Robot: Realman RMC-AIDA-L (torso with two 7-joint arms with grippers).
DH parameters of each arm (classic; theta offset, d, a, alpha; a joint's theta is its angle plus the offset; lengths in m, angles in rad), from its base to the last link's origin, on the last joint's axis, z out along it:
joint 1: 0 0.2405 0 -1.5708
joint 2: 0 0 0 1.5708
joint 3: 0 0.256 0 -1.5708
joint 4: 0 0 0 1.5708
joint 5: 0 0.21 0 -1.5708
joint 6: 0 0 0 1.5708
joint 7: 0 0.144 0 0
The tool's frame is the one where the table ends.
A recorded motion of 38 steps. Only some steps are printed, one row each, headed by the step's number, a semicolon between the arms.
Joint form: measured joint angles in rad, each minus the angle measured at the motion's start. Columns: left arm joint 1, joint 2, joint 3, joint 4, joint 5, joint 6, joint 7; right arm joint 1, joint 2, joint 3, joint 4, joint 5, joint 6, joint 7.
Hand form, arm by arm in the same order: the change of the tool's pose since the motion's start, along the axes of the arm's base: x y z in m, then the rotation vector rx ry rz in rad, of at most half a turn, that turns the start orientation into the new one. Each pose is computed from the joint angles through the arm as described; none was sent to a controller.
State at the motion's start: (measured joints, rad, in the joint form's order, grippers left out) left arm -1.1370 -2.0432 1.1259 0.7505 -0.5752 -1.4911 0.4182; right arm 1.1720 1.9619 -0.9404 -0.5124 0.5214 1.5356 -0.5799
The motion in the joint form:
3: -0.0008 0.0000 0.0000 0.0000 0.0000 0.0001 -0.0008; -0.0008 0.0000 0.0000 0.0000 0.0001 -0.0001 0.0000
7: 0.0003 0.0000 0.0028 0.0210 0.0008 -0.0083 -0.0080; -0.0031 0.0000 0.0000 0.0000 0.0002 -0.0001 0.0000
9: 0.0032 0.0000 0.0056 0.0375 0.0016 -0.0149 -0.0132; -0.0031 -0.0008 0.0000 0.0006 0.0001 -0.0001 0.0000
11: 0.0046 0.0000 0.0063 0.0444 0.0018 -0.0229 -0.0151; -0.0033 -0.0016 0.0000 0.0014 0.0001 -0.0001 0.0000
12: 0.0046 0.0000 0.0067 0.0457 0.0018 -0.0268 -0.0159; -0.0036 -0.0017 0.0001 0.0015 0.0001 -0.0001 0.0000
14: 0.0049 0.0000 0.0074 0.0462 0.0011 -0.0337 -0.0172; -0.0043 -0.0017 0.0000 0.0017 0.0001 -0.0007 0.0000
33: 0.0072 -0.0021 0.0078 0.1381 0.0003 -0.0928 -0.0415; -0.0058 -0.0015 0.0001 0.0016 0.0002 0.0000 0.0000
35: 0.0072 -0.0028 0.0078 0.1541 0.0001 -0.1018 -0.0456; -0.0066 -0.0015 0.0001 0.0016 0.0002 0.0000 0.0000
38: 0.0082 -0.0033 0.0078 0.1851 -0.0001 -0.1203 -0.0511; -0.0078 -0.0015 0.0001 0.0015 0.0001 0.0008 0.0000
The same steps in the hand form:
3: 0.0003 0.0001 0.0000 0.0004 -0.0001 -0.0001; 0.0003 -0.0001 0.0000 0.0001 0.0001 -0.0008
7: 0.0037 0.0004 0.0024 0.0062 0.0002 -0.0075; 0.0013 -0.0004 0.0000 0.0001 0.0002 -0.0031
9: 0.0054 0.0004 0.0042 0.0104 0.0012 -0.0120; 0.0015 -0.0003 0.0003 0.0004 -0.0002 -0.0035
11: 0.0058 -0.0003 0.0050 0.0075 0.0025 -0.0119; 0.0018 -0.0003 0.0005 0.0006 -0.0006 -0.0043
12: 0.0059 -0.0008 0.0051 0.0049 0.0035 -0.0110; 0.0019 -0.0003 0.0006 0.0007 -0.0006 -0.0047
14: 0.0057 -0.0018 0.0051 -0.0011 0.0050 -0.0077; 0.0022 -0.0003 0.0005 0.0011 -0.0006 -0.0054
33: 0.0209 -0.0045 0.0155 0.0038 0.0003 -0.0359; 0.0028 -0.0007 0.0004 0.0004 -0.0004 -0.0070
35: 0.0237 -0.0050 0.0172 0.0055 -0.0009 -0.0418; 0.0032 -0.0008 0.0004 0.0004 -0.0004 -0.0078
38: 0.0286 -0.0061 0.0208 0.0080 -0.0019 -0.0541; 0.0037 -0.0010 0.0005 -0.0003 -0.0005 -0.0092

